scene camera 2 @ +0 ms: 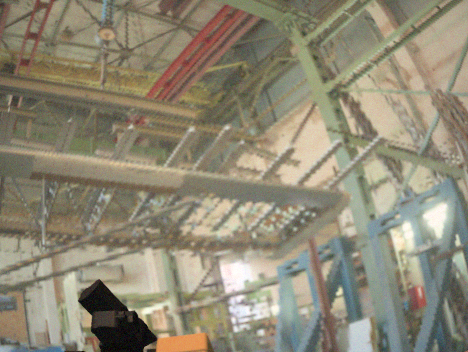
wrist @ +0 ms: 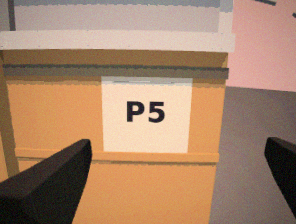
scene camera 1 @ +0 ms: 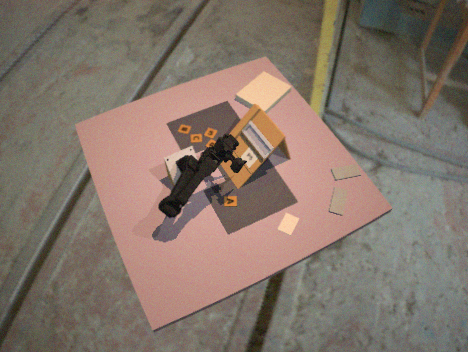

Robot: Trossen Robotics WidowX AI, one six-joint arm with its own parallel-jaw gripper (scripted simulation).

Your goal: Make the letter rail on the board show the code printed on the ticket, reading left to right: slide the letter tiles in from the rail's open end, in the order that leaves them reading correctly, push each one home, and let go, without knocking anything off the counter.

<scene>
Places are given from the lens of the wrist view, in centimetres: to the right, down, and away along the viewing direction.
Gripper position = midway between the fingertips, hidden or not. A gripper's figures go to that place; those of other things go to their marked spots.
gripper [wrist: 179, 146]: 2, 2, 12
white ticket [wrist: 140, 114]: -1, 0, 21
</scene>
